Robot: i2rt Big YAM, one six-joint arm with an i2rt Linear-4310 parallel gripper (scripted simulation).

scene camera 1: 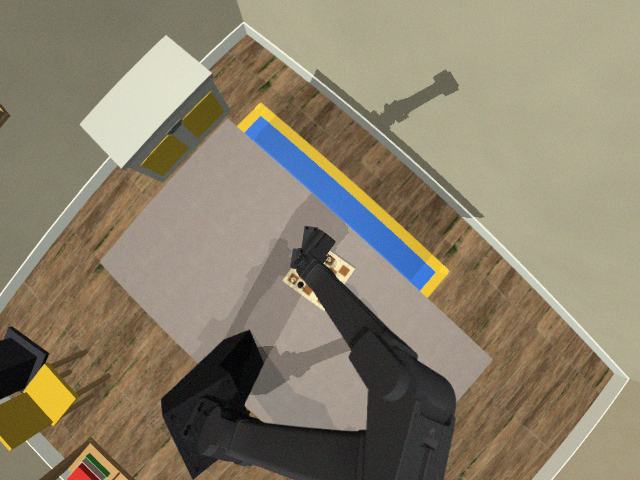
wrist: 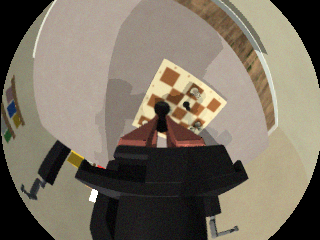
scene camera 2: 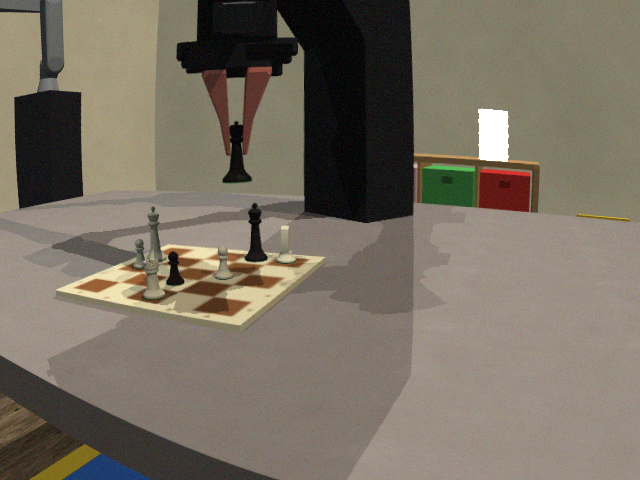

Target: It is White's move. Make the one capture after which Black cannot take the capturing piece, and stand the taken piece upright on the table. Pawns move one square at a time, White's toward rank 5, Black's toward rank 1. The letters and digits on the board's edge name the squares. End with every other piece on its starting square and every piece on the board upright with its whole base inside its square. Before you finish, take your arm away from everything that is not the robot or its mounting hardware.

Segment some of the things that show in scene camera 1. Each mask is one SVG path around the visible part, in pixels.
A chessboard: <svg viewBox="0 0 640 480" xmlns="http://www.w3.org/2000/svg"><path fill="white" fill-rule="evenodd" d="M291 268L283 282L325 311L314 292L298 276L296 269ZM329 251L326 256L331 257L332 260L331 262L326 260L323 264L330 268L336 277L345 284L355 269Z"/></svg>
